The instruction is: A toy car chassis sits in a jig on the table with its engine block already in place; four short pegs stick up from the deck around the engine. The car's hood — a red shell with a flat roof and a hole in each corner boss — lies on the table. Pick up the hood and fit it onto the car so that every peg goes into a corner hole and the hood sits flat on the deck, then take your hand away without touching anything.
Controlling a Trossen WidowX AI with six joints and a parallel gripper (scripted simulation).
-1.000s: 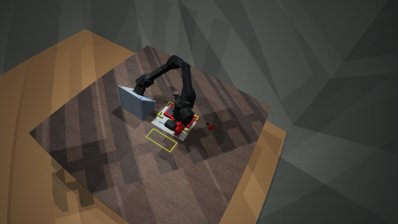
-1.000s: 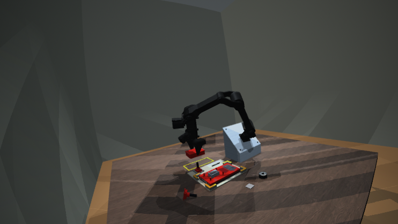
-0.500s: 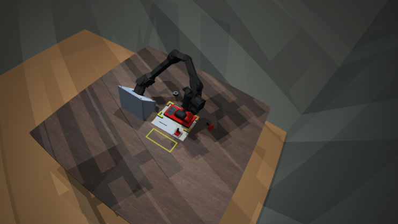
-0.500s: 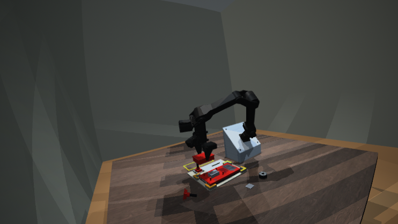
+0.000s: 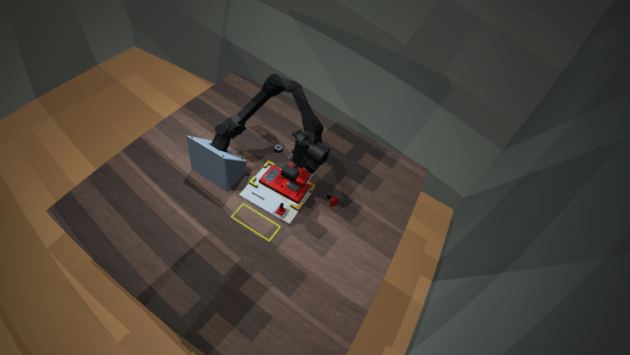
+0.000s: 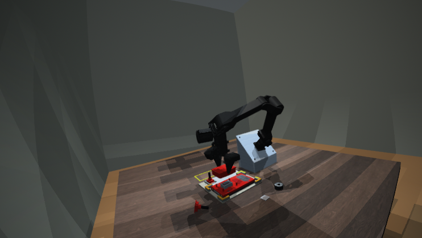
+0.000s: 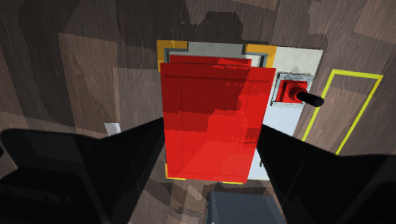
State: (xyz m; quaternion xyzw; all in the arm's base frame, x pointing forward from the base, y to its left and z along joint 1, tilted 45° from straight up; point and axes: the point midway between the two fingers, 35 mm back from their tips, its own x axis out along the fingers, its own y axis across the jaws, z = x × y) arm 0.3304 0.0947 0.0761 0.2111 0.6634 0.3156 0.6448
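The grey engine block lies 80 mm below my gripper tip, 10 mm to the left of it and 10 mm behind it. From my gripper tip the other things lie so: black ring: 200 mm behind, 150 mm to the left, 100 mm below; red hood: 10 mm above.
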